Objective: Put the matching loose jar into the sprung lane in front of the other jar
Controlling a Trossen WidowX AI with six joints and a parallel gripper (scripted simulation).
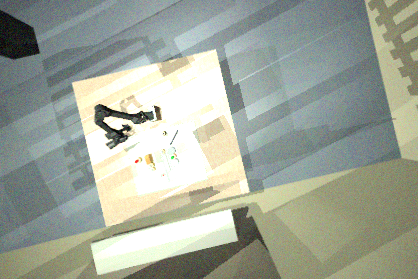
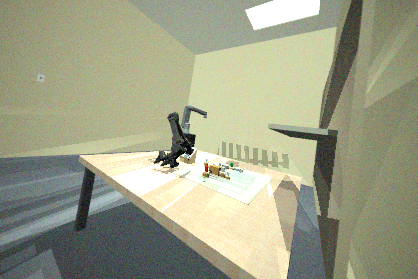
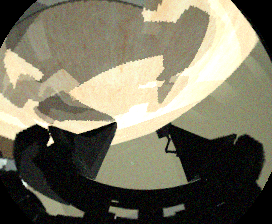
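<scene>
Right now my gripper tip is 340 mm short of the brown box, 220 mm to the right of it and 20 mm below it. From my gripper tip the other things lie so: shelf 820 mm ahead, 340 mm to the left, 350 mm above.
</scene>
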